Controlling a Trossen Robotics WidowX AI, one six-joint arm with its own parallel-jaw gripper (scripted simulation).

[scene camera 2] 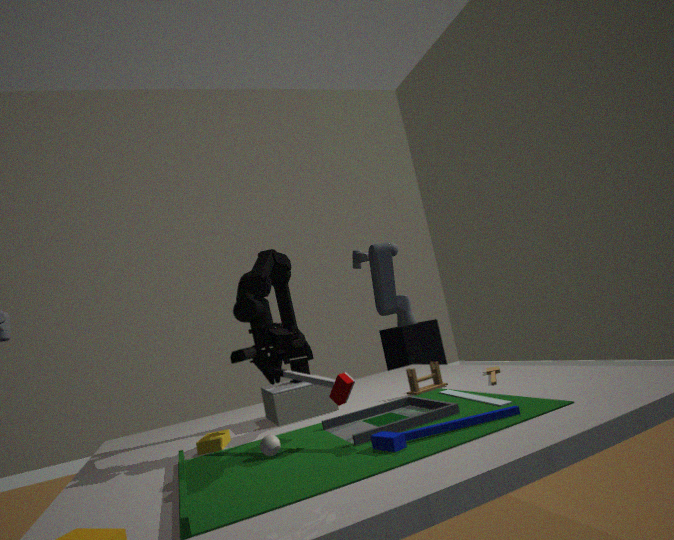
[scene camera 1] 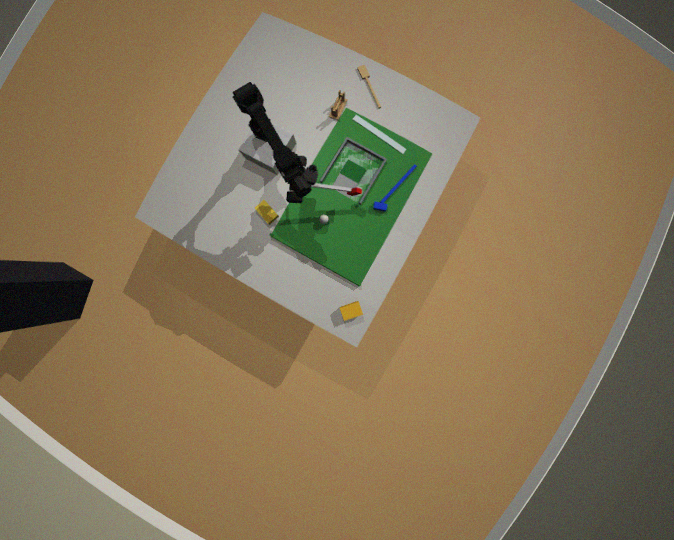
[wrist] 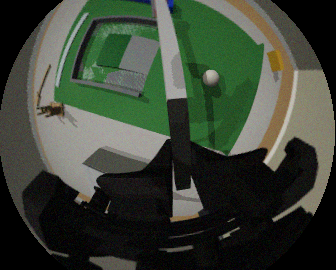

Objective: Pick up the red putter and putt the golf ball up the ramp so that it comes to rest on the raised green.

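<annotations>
My gripper (scene camera 2: 275, 383) is holding a red putter.
</annotations>
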